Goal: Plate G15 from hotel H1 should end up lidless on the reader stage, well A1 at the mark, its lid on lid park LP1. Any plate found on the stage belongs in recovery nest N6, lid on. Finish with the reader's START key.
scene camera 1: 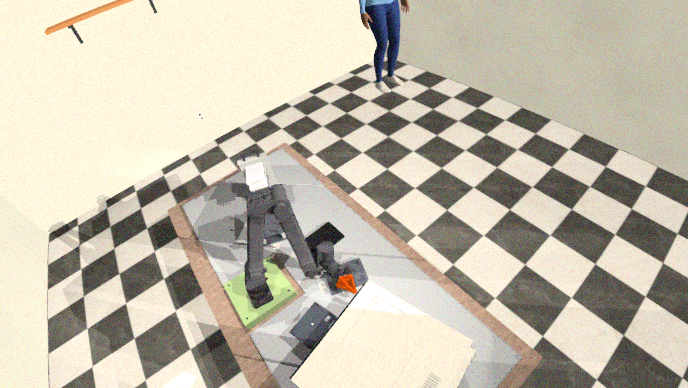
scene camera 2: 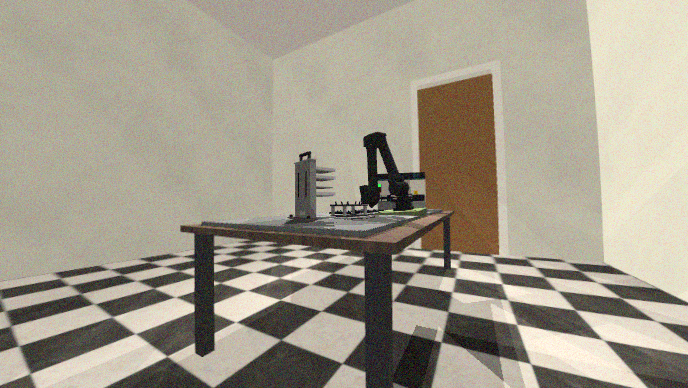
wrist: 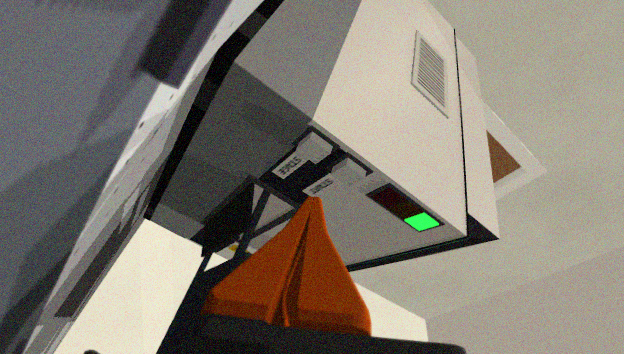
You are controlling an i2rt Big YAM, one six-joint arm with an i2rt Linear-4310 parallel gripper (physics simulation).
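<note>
My gripper is shut and empty, its orange fingers together beside the cream reader. In the wrist view the fingertips overlap the lower edge of the second key's label; whether they touch the reader cannot be told. That label is hard to read. The other key's label reads STAGE. The reader's green light is lit. A grey hotel tower has several shelves on one side. Plate G15, its lid and well A1 cannot be made out.
The arm stands on a green base plate. A dark slab lies by the reader's left edge, and dark pads lie near the wrist. A low rack with pegs stands between hotel and arm. A person stands beyond the table.
</note>
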